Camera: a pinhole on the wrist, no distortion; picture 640 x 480 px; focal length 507.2 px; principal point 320.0 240.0 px. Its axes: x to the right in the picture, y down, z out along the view. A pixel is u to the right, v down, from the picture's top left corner.
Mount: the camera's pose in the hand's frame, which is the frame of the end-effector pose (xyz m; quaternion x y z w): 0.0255 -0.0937 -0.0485 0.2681 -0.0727 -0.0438 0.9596
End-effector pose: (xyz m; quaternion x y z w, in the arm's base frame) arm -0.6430 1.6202 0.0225 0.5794 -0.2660 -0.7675 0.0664
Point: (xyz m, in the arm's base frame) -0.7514 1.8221 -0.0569
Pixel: 388 296
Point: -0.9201 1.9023 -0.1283
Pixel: 503 317
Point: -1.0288 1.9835 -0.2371
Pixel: 575 273
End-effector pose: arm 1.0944 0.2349 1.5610 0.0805 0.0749 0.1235 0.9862
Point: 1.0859 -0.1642 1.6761
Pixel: 186 60
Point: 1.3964 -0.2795 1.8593
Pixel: 491 146
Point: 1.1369 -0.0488 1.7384
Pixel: 275 245
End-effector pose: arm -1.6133 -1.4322 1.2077 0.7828 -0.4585 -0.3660 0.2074
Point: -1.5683 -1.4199 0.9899
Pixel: 596 283
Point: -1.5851 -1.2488 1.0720
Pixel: 34 145
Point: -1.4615 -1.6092 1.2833
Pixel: behind the camera
